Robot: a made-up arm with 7 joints. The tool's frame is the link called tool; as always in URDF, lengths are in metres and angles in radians. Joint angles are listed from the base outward.
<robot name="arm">
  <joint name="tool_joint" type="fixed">
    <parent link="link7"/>
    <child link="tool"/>
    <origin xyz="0 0 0" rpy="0 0 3.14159"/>
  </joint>
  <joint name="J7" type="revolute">
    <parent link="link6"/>
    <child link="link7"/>
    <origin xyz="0.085 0.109 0" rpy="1.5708 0 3.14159"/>
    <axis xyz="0 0 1"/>
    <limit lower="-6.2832" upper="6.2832"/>
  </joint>
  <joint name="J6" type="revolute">
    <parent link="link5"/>
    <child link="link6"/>
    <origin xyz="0 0 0" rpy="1.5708 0 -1.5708"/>
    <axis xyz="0 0 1"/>
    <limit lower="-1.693" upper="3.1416"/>
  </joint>
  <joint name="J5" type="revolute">
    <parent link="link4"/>
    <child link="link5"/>
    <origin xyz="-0.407 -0.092 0" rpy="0 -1.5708 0"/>
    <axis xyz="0 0 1"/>
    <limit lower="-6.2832" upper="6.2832"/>
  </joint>
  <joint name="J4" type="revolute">
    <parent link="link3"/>
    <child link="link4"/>
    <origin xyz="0 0.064 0" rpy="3.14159 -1.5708 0"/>
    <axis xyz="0 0 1"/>
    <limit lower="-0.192" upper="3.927"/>
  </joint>
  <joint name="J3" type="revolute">
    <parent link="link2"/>
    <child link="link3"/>
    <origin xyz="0 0.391 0" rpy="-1.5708 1.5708 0"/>
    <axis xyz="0 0 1"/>
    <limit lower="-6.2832" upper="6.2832"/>
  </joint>
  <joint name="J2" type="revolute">
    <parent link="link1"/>
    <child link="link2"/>
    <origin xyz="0 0 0" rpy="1.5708 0 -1.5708"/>
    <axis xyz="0 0 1"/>
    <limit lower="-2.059" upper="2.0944"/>
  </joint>
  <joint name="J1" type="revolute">
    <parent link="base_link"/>
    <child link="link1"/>
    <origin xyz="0 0 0.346" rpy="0 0 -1.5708"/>
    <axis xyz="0 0 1"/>
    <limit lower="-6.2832" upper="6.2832"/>
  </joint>
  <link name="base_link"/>
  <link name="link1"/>
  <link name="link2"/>
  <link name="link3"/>
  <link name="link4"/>
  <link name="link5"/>
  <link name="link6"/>
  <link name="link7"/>
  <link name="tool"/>
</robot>
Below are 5 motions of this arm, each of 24 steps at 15 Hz.
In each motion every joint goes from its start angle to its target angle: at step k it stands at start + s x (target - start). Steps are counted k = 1, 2, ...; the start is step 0. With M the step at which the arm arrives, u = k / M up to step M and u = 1 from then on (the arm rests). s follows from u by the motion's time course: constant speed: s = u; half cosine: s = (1 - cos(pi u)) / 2; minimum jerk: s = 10 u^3 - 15 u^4 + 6 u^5.
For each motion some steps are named. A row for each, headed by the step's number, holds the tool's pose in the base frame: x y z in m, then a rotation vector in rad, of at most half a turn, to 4 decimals.
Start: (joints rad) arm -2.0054 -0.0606 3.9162 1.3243 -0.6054 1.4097 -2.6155
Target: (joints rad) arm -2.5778 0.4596 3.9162 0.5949 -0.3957 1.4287 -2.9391
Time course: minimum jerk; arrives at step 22
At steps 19, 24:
19: 0.0993 0.3304 0.4482 -1.5399 2.3213 -1.2419
24: 0.1025 0.3239 0.4449 -1.5305 2.3353 -1.2573

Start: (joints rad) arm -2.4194 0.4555 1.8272 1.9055 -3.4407 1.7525 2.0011
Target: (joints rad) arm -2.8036 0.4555 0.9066 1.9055 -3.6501 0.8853 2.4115
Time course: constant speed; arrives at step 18
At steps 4, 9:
4: 0.0593 -0.5329 1.0336 -0.3253 -0.1427 1.0642
9: -0.0772 -0.6162 0.9634 0.0283 -0.0603 0.8479

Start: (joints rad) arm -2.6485 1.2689 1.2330 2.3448 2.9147 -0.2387 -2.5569
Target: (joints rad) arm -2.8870 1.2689 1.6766 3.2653 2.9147 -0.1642 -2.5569
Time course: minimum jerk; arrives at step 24
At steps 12, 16, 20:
12: -0.6901 -0.5216 0.5520 -0.6845 -1.6711 2.0343
16: -0.7830 -0.3588 0.5893 -1.0012 -1.3013 1.9919
20: -0.8192 -0.2493 0.5910 -1.1784 -1.0799 1.9344

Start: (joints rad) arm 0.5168 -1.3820 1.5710 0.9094 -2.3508 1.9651 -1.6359
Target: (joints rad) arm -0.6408 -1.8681 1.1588 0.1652 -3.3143 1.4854 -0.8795
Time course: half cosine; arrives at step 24
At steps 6, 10, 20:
6: -0.3665 0.4200 0.4809 0.0800 -0.8266 -0.2127
10: -0.1779 0.4780 0.4758 -0.2832 -1.0206 -0.5127
20: 0.1971 0.2768 0.4807 -1.3256 -0.6690 -1.3261

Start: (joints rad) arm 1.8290 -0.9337 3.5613 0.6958 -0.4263 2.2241 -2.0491
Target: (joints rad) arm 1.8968 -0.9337 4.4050 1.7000 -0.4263 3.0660 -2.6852
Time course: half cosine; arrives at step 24
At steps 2, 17, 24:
2: 0.1319 -0.2008 0.1415 -0.4146 -0.8605 0.2844
17: 0.4351 -0.3000 0.3891 -0.1222 -1.3650 0.0882
24: 0.4594 -0.3083 0.4880 0.0033 -1.4732 -0.0002

